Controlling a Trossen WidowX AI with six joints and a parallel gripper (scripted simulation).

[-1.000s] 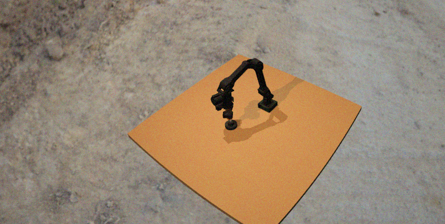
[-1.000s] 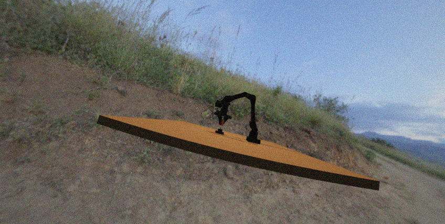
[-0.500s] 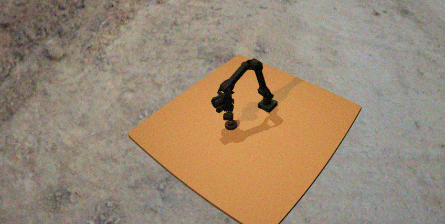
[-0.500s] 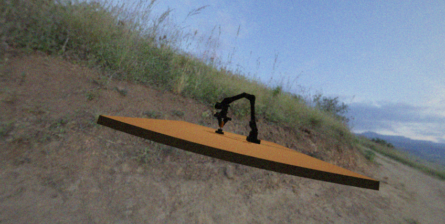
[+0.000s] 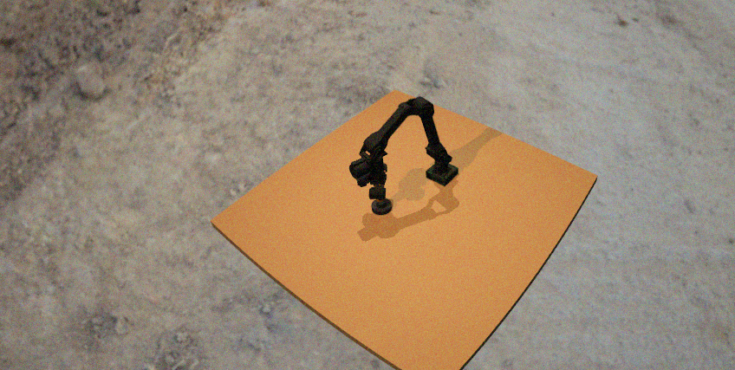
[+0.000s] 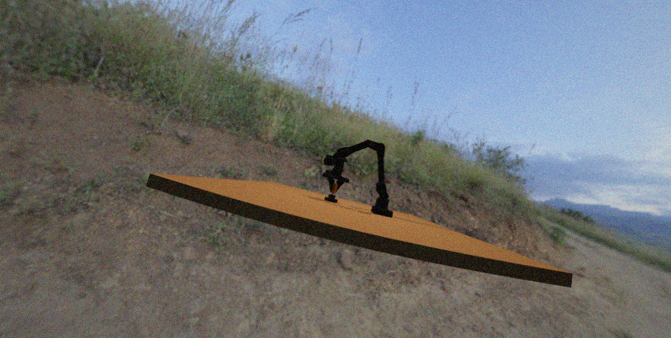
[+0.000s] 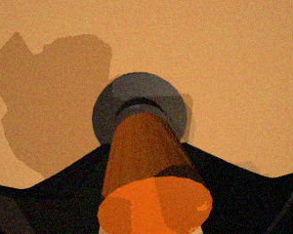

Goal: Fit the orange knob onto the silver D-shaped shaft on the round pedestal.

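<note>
The round pedestal is 40 mm below my gripper tip. The rest, counted from my gripper tip: orange knob 30 mm above.
</note>
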